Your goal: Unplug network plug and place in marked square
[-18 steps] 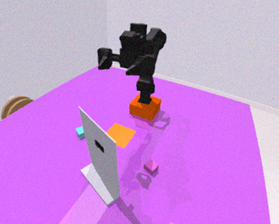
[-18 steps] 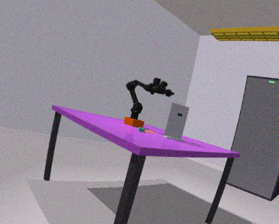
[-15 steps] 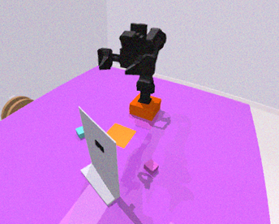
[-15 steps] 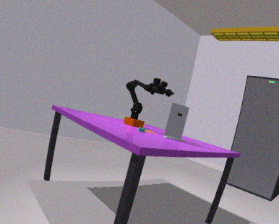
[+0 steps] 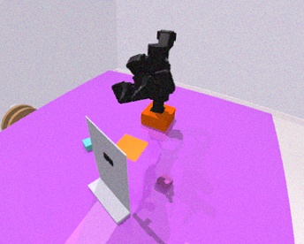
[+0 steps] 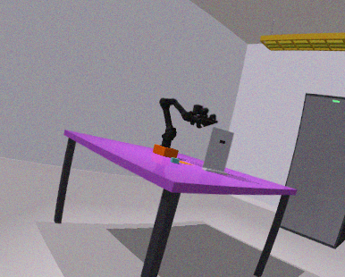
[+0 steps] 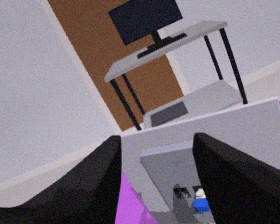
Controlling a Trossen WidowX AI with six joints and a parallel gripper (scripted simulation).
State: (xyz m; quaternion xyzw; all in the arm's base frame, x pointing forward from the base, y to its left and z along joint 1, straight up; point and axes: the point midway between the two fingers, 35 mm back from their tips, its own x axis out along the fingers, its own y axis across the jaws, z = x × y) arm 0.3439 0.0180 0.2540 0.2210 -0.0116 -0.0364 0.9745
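Right now the network plug is 70 mm ahead of my gripper tip, 10 mm to the right of it and 120 mm below it. The rest, counted from my gripper tip: grey upright panel: 90 mm ahead, 20 mm to the right, 190 mm below; then orange marked square: 140 mm behind, 60 mm to the right, 320 mm below; then thin pale tab: 80 mm ahead, 10 mm to the right, 110 mm below.
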